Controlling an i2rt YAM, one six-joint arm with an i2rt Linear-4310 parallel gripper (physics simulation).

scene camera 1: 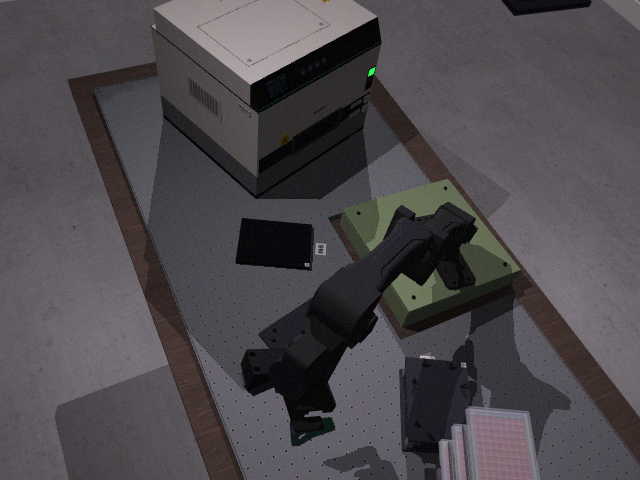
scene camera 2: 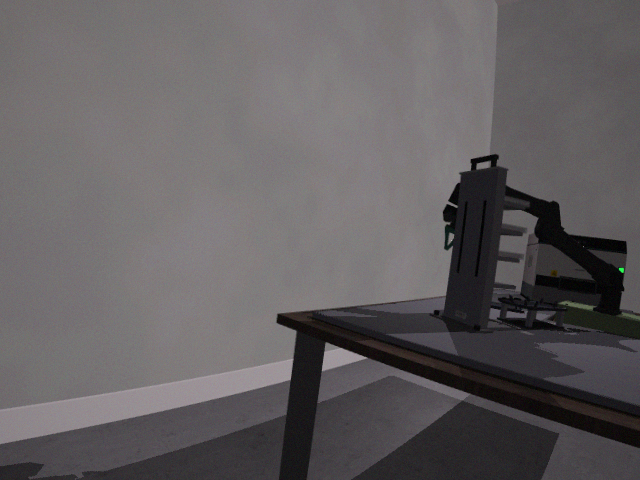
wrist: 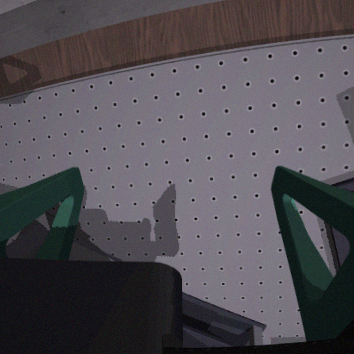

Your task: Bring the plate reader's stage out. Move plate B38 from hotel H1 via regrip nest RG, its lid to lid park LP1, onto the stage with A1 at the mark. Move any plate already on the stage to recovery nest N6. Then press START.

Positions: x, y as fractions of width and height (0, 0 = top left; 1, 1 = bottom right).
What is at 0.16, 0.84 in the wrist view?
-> My gripper.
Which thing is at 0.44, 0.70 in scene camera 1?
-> A LP1 pad.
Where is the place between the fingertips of my gripper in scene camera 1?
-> At 0.45, 0.87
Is my gripper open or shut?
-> Open.
